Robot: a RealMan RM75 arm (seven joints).
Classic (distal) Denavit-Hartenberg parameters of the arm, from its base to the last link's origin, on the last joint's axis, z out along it. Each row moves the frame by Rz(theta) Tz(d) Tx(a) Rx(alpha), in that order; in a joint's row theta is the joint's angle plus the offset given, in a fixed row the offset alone. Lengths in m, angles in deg.
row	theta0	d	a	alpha
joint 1	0	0.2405	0	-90
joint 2	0	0	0	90
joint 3	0	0.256	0	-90
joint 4	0	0	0	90
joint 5	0	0.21	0	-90
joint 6	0	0	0	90
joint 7	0	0.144	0	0
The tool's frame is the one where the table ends.
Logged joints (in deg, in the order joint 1, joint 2, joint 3, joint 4, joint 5, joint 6, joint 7), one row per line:
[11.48 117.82 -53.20 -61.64 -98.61 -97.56 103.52]
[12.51 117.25 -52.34 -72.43 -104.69 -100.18 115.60]
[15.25 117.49 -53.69 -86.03 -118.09 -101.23 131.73]
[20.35 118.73 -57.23 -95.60 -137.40 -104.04 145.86]
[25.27 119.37 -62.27 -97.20 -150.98 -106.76 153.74]
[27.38 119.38 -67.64 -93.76 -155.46 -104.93 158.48]
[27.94 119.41 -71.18 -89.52 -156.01 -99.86 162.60]
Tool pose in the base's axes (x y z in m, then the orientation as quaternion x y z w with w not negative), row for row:
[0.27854 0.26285 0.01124 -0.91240 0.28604 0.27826 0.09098]
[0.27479 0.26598 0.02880 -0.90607 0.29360 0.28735 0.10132]
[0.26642 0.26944 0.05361 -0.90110 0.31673 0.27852 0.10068]
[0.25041 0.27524 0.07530 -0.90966 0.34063 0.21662 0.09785]
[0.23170 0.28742 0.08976 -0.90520 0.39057 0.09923 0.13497]
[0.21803 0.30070 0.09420 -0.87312 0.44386 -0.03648 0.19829]
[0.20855 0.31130 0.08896 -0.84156 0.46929 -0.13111 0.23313]
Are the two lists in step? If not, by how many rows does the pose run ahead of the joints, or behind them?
The pose runs 2 rows behind the joints: the pose in row i belongs to the joints in row i - 2.
